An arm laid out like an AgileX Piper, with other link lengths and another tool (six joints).
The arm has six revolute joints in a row. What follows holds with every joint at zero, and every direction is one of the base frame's.
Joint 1 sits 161.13 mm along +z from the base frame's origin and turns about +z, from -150.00 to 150.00 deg.
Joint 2 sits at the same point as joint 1 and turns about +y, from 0.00 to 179.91 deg.
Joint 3 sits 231.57 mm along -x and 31.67 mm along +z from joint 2 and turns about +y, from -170.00 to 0.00 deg.
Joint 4 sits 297.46 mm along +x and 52.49 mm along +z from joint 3 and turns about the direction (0.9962, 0, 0.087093), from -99.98 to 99.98 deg.
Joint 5 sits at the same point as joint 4 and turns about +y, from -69.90 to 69.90 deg.
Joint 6 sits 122.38 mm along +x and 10.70 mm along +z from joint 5 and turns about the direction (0.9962, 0, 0.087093), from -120.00 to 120.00 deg.
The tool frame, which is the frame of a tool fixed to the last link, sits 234.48 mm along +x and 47.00 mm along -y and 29.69 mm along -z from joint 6; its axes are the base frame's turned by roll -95.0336, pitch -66.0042 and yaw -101.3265 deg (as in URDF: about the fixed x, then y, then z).
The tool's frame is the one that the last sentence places.
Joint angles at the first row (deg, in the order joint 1, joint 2, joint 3, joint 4, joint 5, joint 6):
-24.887 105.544 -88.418 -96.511 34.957 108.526
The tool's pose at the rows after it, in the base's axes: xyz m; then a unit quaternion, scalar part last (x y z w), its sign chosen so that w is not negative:
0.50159 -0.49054 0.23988 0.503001 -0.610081 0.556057 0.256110
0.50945 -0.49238 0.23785 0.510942 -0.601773 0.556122 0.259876
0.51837 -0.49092 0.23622 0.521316 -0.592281 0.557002 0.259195
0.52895 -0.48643 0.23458 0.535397 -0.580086 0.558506 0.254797
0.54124 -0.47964 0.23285 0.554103 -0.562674 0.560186 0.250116
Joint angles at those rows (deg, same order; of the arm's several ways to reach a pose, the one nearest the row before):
-25.294 107.956 -90.706 -96.523 34.207 107.424
-25.363 109.544 -92.381 -96.544 33.467 106.170
-25.368 110.420 -93.337 -96.580 32.214 105.121
-25.372 110.740 -93.698 -96.678 30.287 104.109
-25.377 110.808 -93.762 -96.855 27.769 102.660

